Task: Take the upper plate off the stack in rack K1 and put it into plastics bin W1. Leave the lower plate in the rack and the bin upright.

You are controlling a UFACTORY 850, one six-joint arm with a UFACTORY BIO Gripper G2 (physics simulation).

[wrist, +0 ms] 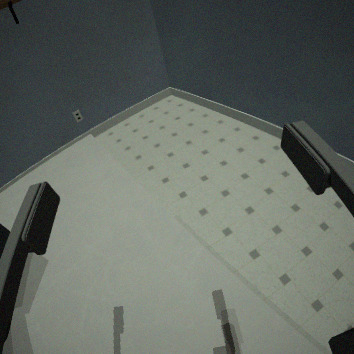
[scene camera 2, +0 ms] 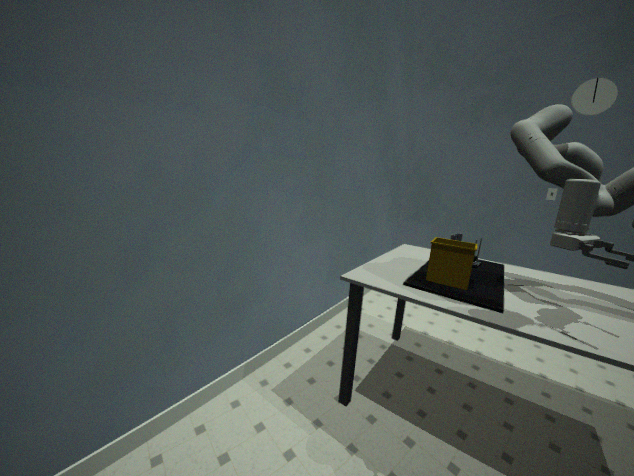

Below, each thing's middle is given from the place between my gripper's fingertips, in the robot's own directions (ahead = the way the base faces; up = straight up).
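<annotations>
From my hand, the yellow bin (scene camera 2: 450,262) is 260 mm to the right and 470 mm ahead, and it's 170 mm below.
</annotations>
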